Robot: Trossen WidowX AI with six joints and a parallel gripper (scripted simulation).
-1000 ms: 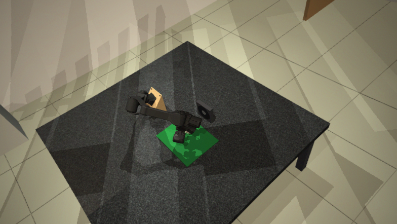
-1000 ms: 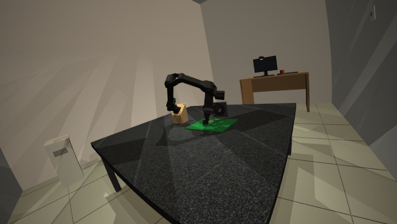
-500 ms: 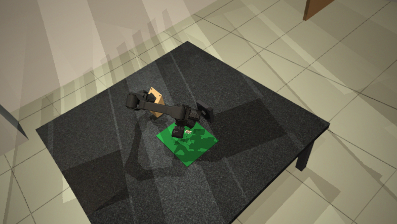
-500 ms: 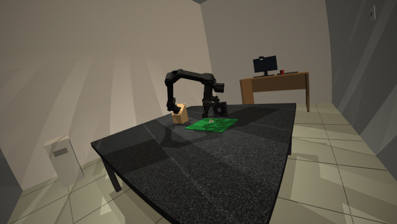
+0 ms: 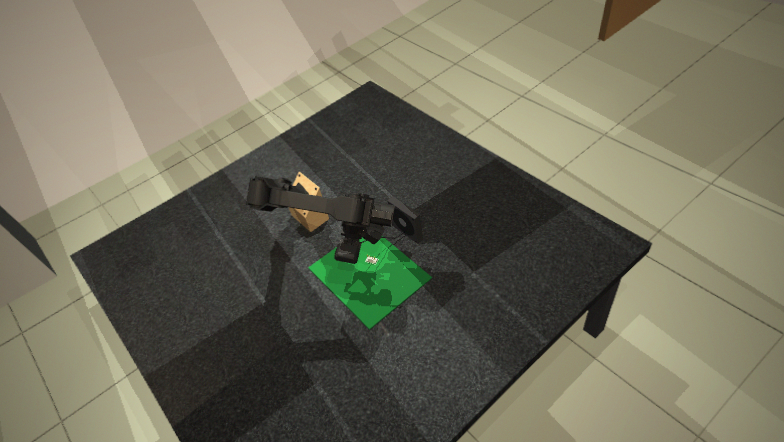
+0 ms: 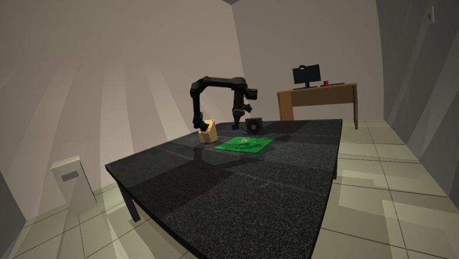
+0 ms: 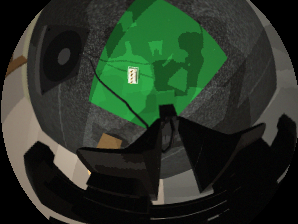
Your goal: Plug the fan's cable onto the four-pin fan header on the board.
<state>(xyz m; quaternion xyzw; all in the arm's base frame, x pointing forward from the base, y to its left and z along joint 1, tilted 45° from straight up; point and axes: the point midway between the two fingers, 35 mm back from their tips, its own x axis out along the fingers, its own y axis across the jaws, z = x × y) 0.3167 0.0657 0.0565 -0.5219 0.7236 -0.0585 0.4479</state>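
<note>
My gripper tip is 1 cm short of the green board, 3 cm to the right of it and 13 cm above it. Also, from my gripper tip: dark fan plug 1 cm behind, 1 cm to the right; black fan 4 cm behind, 21 cm to the left, 6 cm below.
</note>
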